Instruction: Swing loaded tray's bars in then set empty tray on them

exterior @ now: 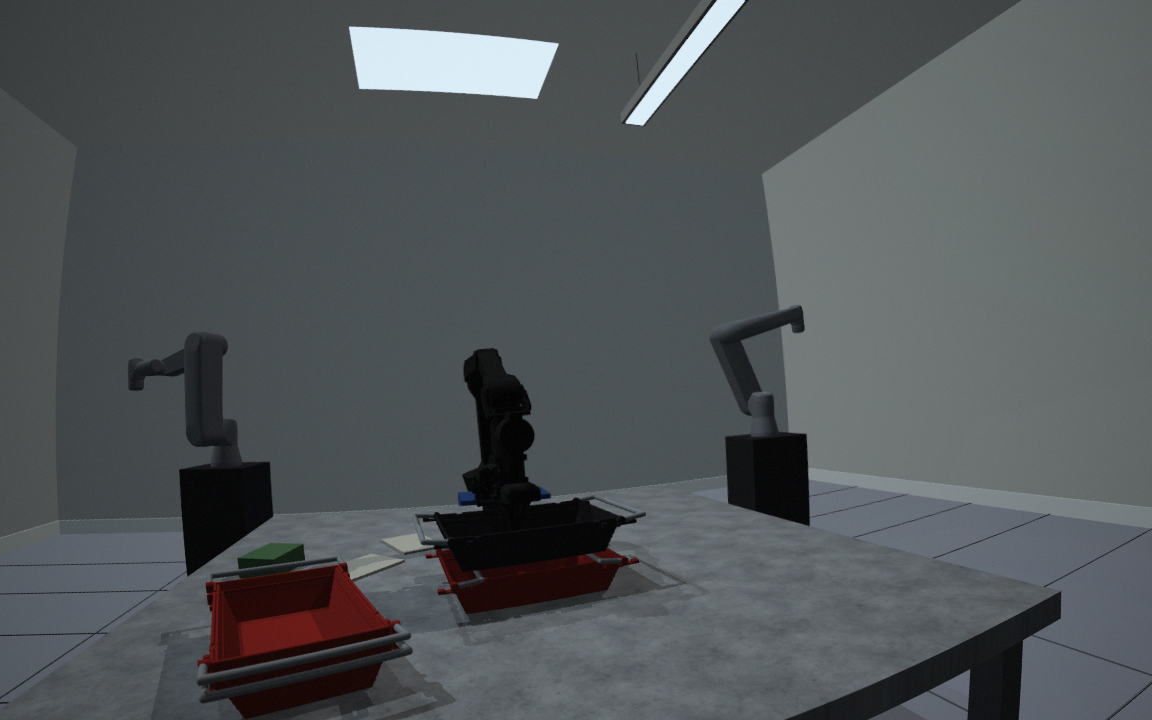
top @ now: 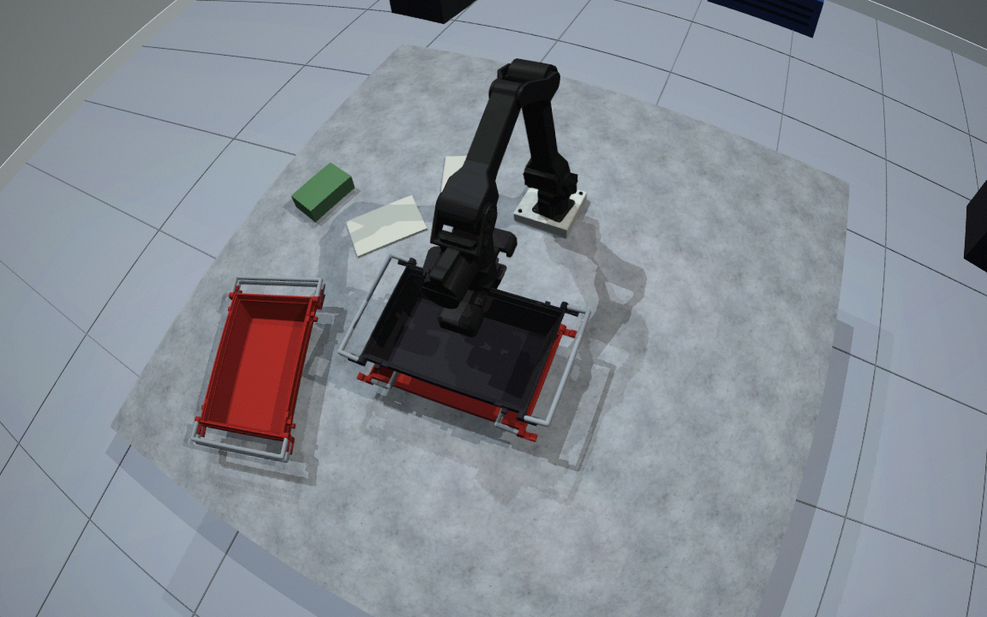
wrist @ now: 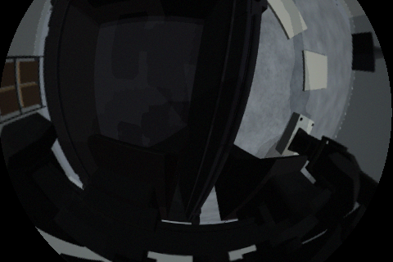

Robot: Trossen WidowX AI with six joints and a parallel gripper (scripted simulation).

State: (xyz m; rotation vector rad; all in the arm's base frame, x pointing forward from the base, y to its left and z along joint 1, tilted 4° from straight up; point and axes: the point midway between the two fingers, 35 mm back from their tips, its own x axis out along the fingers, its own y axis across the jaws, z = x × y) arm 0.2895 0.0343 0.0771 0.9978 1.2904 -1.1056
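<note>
The black tray lies 8 cm ahead of my gripper tip, 2 cm to the left of it and 3 cm above it. The rest, counted from my gripper tip: green block: 9 cm behind, 49 cm to the right, 6 cm below.
</note>
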